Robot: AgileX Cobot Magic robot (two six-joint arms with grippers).
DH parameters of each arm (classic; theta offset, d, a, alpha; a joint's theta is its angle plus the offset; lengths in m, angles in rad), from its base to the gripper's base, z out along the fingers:
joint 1: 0 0.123 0 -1.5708
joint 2: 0.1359 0 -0.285 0
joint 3: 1.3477 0 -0.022 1.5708
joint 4: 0 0.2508 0 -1.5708
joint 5: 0 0 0.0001 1.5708
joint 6: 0 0.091 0 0
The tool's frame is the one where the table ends.
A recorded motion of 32 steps. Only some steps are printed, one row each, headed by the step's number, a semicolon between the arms.
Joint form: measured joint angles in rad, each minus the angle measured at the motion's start. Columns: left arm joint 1, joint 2, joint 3, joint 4, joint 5, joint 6; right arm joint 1, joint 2, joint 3, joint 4, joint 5, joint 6.
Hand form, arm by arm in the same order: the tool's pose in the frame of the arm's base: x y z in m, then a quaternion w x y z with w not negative. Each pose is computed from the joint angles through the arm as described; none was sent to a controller.
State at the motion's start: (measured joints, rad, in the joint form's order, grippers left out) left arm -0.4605 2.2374 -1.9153 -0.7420 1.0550 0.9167; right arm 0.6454 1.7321 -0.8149 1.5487 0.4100 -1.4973
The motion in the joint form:
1: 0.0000 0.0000 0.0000 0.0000 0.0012 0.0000; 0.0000 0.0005 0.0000 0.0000 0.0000 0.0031
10: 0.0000 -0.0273 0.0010 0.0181 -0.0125 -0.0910; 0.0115 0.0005 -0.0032 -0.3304 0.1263 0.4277
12: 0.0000 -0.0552 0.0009 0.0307 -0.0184 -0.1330; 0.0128 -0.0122 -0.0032 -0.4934 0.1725 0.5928
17: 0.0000 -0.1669 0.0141 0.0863 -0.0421 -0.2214; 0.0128 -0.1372 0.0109 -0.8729 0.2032 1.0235
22: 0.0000 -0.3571 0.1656 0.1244 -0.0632 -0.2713; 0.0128 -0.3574 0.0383 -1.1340 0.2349 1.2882
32: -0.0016 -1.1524 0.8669 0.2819 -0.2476 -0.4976; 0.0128 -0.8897 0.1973 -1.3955 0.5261 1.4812
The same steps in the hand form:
1: 0.4096 -0.2630 0.2168 0.20283 0.48397 0.79691 -0.29928; 0.2375 0.2243 0.1630 0.26372 -0.33667 0.85333 0.29822
10: 0.4086 -0.2608 0.2290 0.20636 0.45162 0.81533 -0.29782; 0.2193 0.2243 0.1573 0.15301 -0.32161 0.87901 0.31702
12: 0.4066 -0.2588 0.2419 0.21521 0.43877 0.82091 -0.29542; 0.2125 0.2195 0.1570 0.11275 -0.32583 0.88917 0.30084
17: 0.3946 -0.2483 0.2887 0.25737 0.41776 0.82600 -0.27743; 0.2023 0.1979 0.1795 0.09836 -0.29526 0.92118 0.23361
22: 0.3578 -0.2268 0.3271 0.27772 0.40333 0.83070 -0.26481; 0.1853 0.1712 0.2248 0.16203 -0.27941 0.92589 0.19598
32: 0.1816 -0.1231 0.3697 0.38074 0.30937 0.84266 -0.22194; 0.1005 0.0919 0.2676 0.21037 -0.29249 0.92155 0.14466

